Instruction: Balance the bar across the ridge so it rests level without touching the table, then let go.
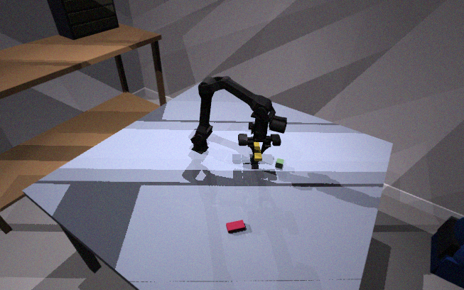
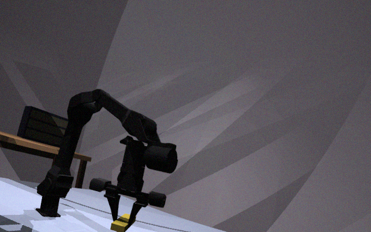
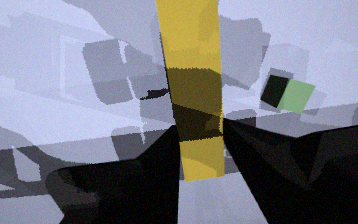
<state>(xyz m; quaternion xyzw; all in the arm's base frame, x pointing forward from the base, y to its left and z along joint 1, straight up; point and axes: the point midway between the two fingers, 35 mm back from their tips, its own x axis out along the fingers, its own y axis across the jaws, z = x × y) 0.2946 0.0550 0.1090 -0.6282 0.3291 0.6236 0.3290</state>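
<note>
The green cube lies 100 mm ahead of my gripper tip, 60 mm to the left of it and 60 mm below it. Round my gripper tip: red flat block 100 mm ahead, 350 mm to the right, 70 mm below; then yellow bar 20 mm behind, 20 mm to the left.
</note>
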